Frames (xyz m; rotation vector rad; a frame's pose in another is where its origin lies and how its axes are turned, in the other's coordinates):
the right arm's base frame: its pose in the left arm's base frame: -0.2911 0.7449 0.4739 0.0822 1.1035 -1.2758
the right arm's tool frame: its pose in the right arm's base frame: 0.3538 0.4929 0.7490 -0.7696 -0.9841 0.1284
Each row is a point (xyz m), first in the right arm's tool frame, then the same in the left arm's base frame.
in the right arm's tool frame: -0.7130 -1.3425 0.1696
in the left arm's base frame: -0.0856 0.1523 1.7781
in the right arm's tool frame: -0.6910 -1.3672 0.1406
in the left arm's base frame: -0.0945 0.1093 1.7812
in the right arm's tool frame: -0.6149 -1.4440 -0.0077
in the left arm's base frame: -0.1573 -0.0622 1.7632
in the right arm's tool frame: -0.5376 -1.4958 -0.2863
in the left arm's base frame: -0.3061 -0.2958 1.6656
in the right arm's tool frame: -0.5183 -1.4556 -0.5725
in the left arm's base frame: -0.4858 -0.4506 1.4994
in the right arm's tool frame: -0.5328 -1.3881 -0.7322
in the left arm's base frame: -0.5965 -0.4984 1.3739
